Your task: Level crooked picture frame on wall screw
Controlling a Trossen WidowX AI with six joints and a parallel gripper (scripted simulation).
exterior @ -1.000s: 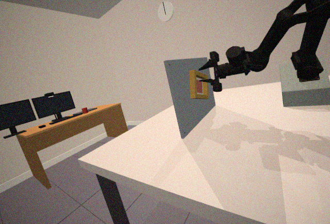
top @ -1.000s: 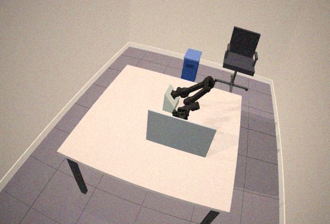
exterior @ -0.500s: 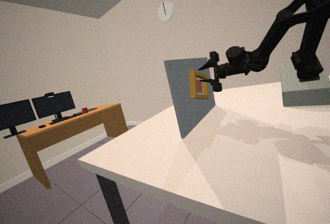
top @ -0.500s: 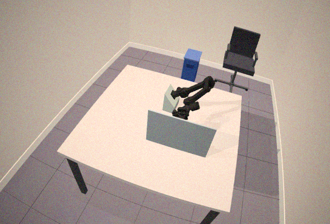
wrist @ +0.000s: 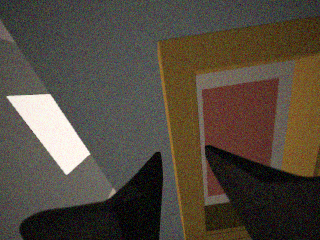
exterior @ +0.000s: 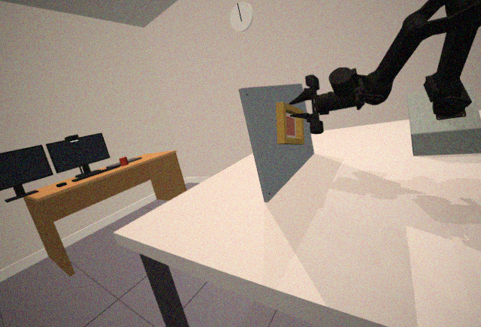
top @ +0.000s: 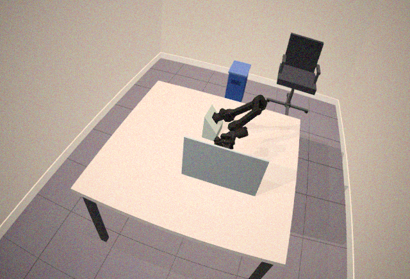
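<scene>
My gripper tip is now 5 cm above the picture frame, 2 cm to the right of it and 1 cm short of it. Also, from my gripper tip: grey wall panel 7 cm below, 2 cm ahead, 1 cm to the left.
</scene>
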